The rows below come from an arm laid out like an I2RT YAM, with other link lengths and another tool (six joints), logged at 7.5 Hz.
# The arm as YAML. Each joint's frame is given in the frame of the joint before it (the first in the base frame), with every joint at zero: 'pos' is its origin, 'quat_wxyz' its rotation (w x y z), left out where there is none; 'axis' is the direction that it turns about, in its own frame. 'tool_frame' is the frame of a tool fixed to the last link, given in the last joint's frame.
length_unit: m
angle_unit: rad
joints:
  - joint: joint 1
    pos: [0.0, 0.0, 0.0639]
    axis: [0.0, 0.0, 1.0]
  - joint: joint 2
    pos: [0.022, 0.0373, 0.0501]
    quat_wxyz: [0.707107, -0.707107, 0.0, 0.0]
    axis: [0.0, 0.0, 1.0]
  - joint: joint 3
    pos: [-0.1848, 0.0, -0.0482]
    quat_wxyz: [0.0, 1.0, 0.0, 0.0]
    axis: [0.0, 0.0, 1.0]
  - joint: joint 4
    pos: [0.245, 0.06, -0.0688]
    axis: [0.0, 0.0, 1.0]
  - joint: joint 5
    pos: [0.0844, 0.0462, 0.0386]
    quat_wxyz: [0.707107, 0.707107, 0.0, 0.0]
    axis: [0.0, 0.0, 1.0]
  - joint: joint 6
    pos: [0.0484, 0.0, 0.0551]
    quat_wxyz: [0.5, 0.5, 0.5, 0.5]
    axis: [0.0, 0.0, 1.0]
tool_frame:
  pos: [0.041, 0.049, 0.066]
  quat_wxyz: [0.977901, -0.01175, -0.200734, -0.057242]
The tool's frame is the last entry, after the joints.
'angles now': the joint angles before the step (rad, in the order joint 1, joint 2, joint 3, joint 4, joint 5, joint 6). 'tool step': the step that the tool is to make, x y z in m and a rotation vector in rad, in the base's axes. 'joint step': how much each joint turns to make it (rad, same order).
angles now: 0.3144, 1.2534, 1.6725, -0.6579, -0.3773, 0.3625
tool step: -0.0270, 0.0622, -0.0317, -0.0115, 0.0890, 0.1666
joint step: 0.1994, 0.0230, -0.0727, 0.0223, 0.0246, 0.0355
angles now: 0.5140, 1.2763, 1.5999, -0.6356, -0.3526, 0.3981
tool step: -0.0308, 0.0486, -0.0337, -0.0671, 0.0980, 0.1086
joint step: 0.1798, 0.0725, -0.0133, -0.0245, 0.0660, 0.0272
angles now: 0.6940, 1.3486, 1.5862, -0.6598, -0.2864, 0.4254
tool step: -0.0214, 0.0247, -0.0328, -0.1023, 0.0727, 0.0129
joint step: 0.1198, 0.0778, -0.0005, -0.0384, 0.1061, 0.0281
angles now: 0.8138, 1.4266, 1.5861, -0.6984, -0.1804, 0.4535
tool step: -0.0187, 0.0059, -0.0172, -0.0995, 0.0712, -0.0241
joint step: 0.0695, 0.0672, 0.0514, -0.1001, 0.0843, 0.0427
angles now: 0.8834, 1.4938, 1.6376, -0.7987, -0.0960, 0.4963
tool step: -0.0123, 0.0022, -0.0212, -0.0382, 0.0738, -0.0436
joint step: 0.0294, 0.0171, -0.0400, -0.0130, 0.0347, 0.0728
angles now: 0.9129, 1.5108, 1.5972, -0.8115, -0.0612, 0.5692
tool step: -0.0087, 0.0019, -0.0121, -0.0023, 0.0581, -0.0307
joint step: 0.0123, 0.0021, -0.0343, 0.0031, 0.0014, 0.0622
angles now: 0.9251, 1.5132, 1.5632, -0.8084, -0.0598, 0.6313
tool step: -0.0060, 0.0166, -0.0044, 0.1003, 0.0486, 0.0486
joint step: 0.0015, -0.0137, -0.0570, 0.0990, -0.1012, 0.0427
